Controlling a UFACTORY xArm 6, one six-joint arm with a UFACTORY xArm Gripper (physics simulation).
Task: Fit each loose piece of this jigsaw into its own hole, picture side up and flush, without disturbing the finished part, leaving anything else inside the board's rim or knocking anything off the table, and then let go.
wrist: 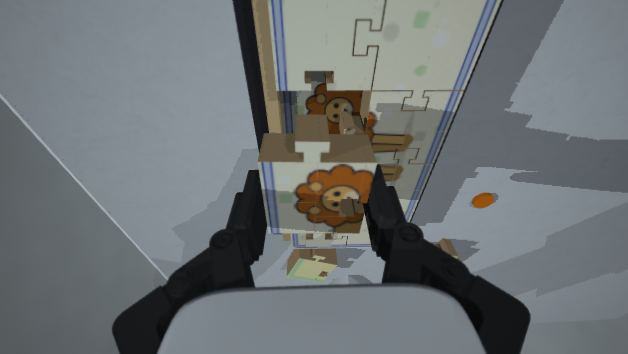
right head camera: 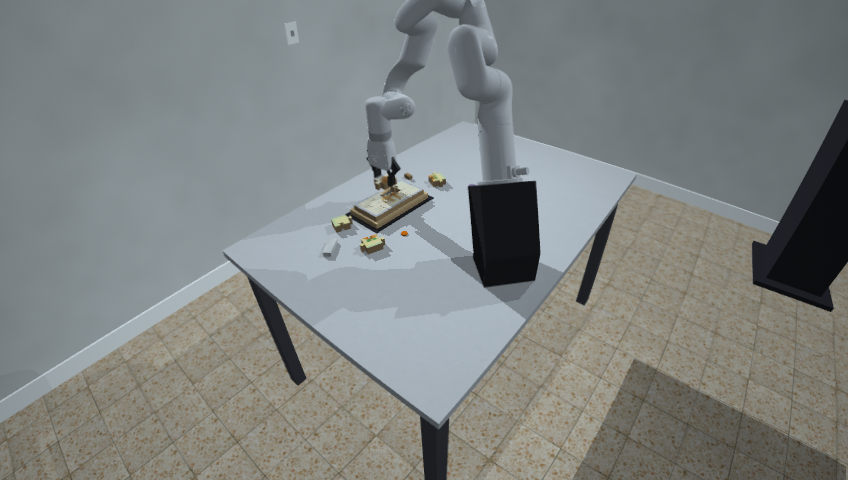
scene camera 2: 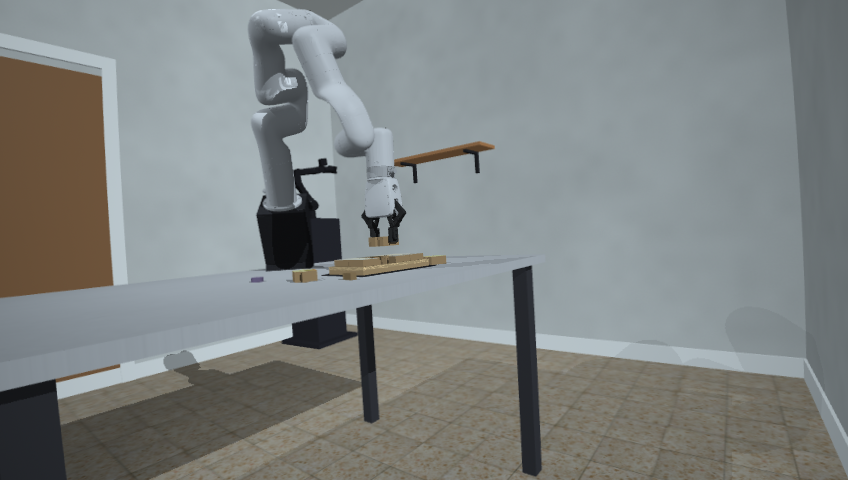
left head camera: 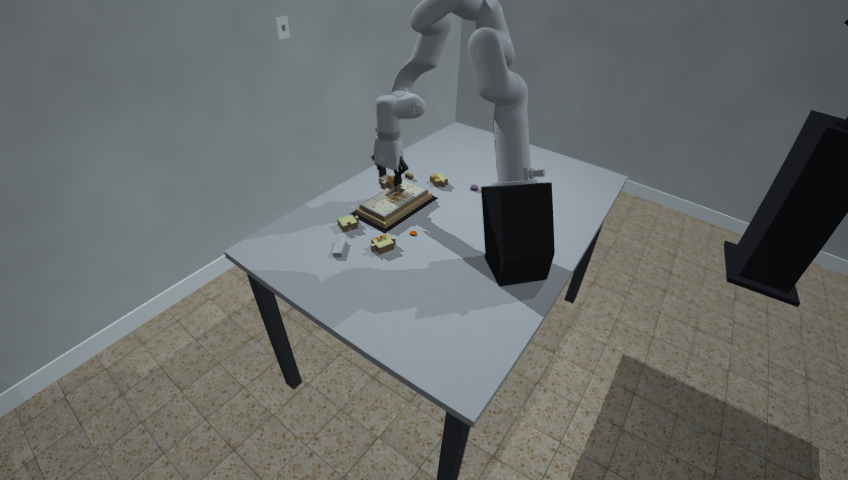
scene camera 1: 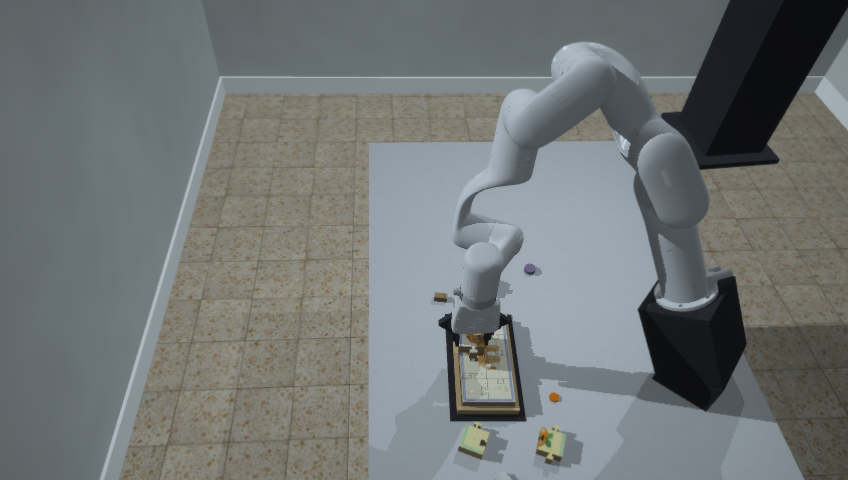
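Where they show: gripper, between the fingertips: (wrist: 315,184) (right head camera: 385,182) (scene camera 2: 384,242) (left head camera: 390,182) (scene camera 1: 470,340); arm's base, origin of its link: (right head camera: 500,183) (scene camera 2: 282,203) (left head camera: 514,184) (scene camera 1: 685,292).
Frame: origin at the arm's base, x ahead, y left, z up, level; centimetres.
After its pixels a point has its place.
Note:
My gripper (wrist: 315,184) {x 44.8, y -3.2, z -15.0 cm} (scene camera 2: 383,240) {x 44.8, y -3.2, z -15.0 cm} is shut on the lion-face piece (wrist: 320,195) {x 44.5, y -4.0, z -13.3 cm} (scene camera 2: 379,242) {x 45.8, y -6.5, z -14.8 cm}, holding it by its sides, picture side up, above the board (wrist: 265,55) {x 47.0, y -9.3, z -20.5 cm} (scene camera 1: 487,410) {x 43.5, y 11.2, z -20.6 cm} (left head camera: 386,224) {x 36.3, y 11.5, z -21.0 cm}. A gap shows below the piece in scene camera 2. In the wrist view, the open hole (wrist: 337,107) shows beyond the piece, with a lion face on its floor; the piece hides part of the hole. The finished pieces (wrist: 415,45) {x 38.5, y -9.2, z -18.7 cm} around it, bordered in blue, lie level. Part of the board is hidden behind the gripper in scene camera 1.
Green-edged pieces (scene camera 1: 474,440) {x 47.8, y 17.6, z -20.1 cm} (scene camera 1: 551,443) {x 31.9, y 20.4, z -20.2 cm} lie near the board's near end, another yellow-topped piece (left head camera: 439,178) {x 35.7, y -22.9, z -19.8 cm} beyond its far end. A small brown block (scene camera 1: 440,296) {x 48.4, y -20.7, z -21.0 cm}, a purple disc (scene camera 1: 529,268) {x 23.2, y -27.4, z -21.6 cm}, an orange disc (scene camera 1: 554,396) {x 27.4, y 9.1, z -22.2 cm} and a white wedge (left head camera: 340,248) {x 41.1, y 28.9, z -21.2 cm} are on the table.

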